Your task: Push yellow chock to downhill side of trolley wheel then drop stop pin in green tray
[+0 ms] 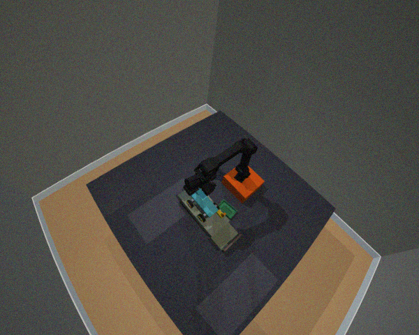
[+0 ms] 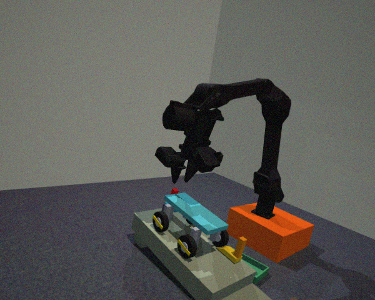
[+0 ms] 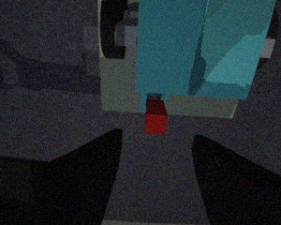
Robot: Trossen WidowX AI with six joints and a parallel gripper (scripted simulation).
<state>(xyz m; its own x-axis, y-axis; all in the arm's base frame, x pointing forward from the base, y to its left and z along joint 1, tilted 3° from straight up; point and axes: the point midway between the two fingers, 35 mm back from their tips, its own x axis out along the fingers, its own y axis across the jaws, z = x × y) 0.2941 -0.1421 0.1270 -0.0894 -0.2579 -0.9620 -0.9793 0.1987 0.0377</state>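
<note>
Right now my gripper tip is 6 cm above the red-headed stop pin and 2 cm to the left of it. The rest, counted from my gripper tip: trolley (8 cm to the left, 8 cm below, 4 cm ahead); yellow chock (19 cm to the left, 11 cm below); green tray (20 cm to the left, 20 cm below, 7 cm behind).
</note>
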